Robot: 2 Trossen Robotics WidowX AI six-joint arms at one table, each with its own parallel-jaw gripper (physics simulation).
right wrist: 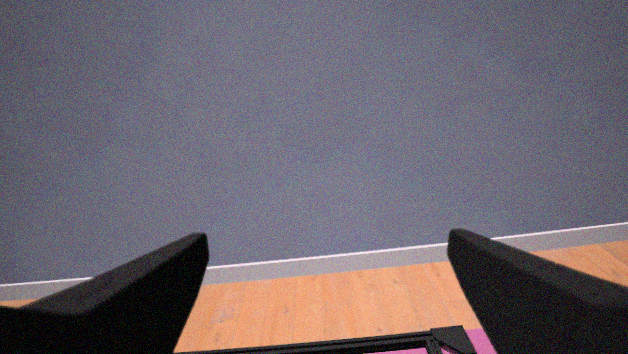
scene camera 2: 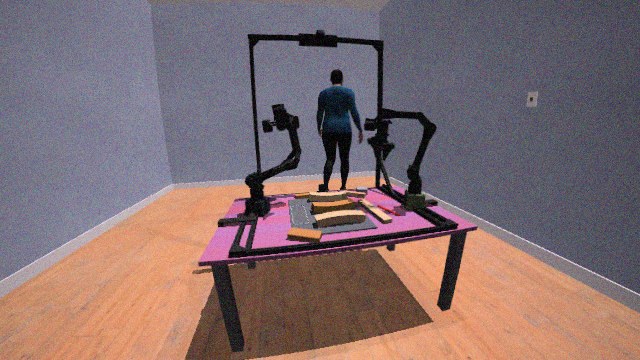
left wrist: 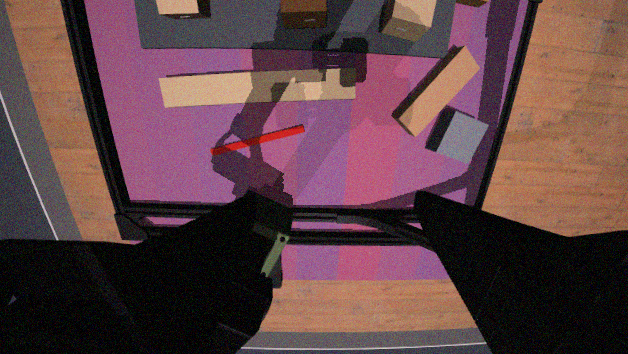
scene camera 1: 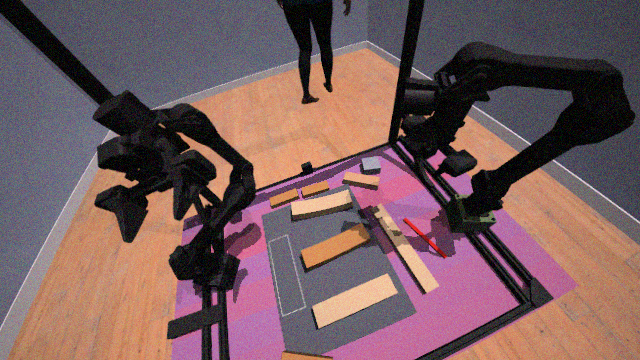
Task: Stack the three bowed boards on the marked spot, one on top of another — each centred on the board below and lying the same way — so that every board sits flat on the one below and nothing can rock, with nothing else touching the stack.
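Places are measured from the left arm's base along level axes (x back, y right, z up), in millimetres.
Pixels of known places: left gripper, fingertip midpoint: point(scene camera 2: 379, 159) point(left wrist: 335, 201) point(scene camera 1: 422, 165); right gripper, fingertip midpoint: point(right wrist: 328, 243) point(scene camera 2: 281, 125) point(scene camera 1: 152, 231); left arm's base at its link origin: point(scene camera 2: 414, 192) point(left wrist: 249, 248) point(scene camera 1: 474, 207); right arm's base at its link origin: point(scene camera 2: 257, 199) point(scene camera 1: 210, 267).
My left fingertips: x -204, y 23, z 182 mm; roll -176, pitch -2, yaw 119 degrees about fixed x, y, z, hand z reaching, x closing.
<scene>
For each thing: its top centre in the pictures, then the offset to it from my left fingertips. "pt": a spot on its surface instead. Level surfaces: height alone.
- grey mat at its surface level: dz -268 mm
- marked outline at a spot on its surface: point(scene camera 1: 294, 311) pt dx -358, dy -355, dz -268 mm
- pale plank at its top centre: point(left wrist: 256, 87) point(scene camera 1: 401, 242) point(scene camera 2: 373, 208) dx -26, dy -123, dz -252 mm
- red stick at its top centre: point(left wrist: 256, 140) point(scene camera 1: 424, 236) dx +58, dy -93, dz -268 mm
- tan block at its top centre: point(left wrist: 440, 92) point(scene camera 1: 361, 178) point(scene camera 2: 354, 191) dx -155, dy +142, dz -246 mm
- grey block at its top centre: point(left wrist: 462, 138) point(scene camera 1: 370, 163) dx -113, dy +218, dz -238 mm
- orange block at its top centre: point(scene camera 2: 304, 231) dx -299, dy -479, dz -242 mm
Three bowed boards lie apart and roughly parallel on the grey mat point(scene camera 1: 325, 281): a pale one point(scene camera 1: 321, 204) point(scene camera 2: 327, 196) point(left wrist: 412, 12) at the back, an orange one point(scene camera 1: 336, 245) point(scene camera 2: 332, 205) point(left wrist: 303, 15) in the middle, and a pale one point(scene camera 1: 355, 301) point(scene camera 2: 340, 218) point(left wrist: 177, 6) at the front, arched in scene camera 2. The marked outline point(scene camera 1: 294, 311) is bare, left of the boards. My left gripper point(left wrist: 335, 201) is open and empty, raised over the table's right side. My right gripper point(scene camera 1: 154, 230) point(right wrist: 328, 243) is open and empty, raised at the left and facing the wall.
A pale plank point(scene camera 1: 407, 250) point(left wrist: 210, 89) and red stick point(scene camera 1: 425, 238) point(left wrist: 260, 140) lie right of the mat. A tan block point(scene camera 1: 361, 180) point(left wrist: 440, 90), grey block point(scene camera 1: 371, 165) point(left wrist: 462, 135) and two orange blocks point(scene camera 1: 284, 198) point(scene camera 1: 315, 189) are behind. Another orange block point(scene camera 2: 304, 234) lies in front.
</scene>
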